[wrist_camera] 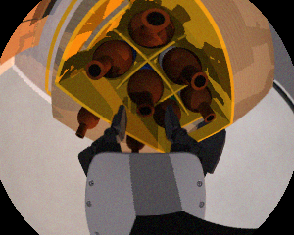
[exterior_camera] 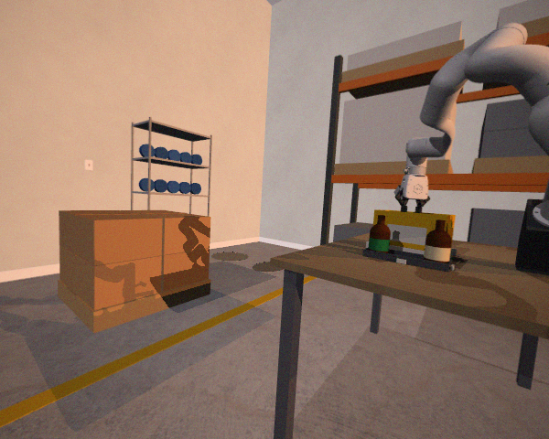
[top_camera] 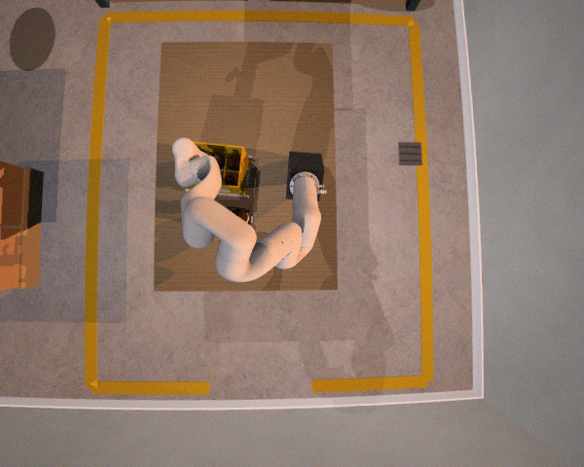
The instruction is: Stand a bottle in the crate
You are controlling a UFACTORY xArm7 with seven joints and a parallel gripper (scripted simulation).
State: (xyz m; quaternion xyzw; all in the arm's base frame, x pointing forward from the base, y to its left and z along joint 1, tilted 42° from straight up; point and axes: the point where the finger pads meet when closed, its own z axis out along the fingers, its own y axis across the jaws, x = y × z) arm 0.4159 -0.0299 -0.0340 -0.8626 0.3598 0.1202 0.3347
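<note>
My hand is 10 cm above the yellow crate and 4 cm to the left of it. From my hand the other things lie so: dark tray (18 cm to the left, 17 cm below, 3 cm behind).
</note>
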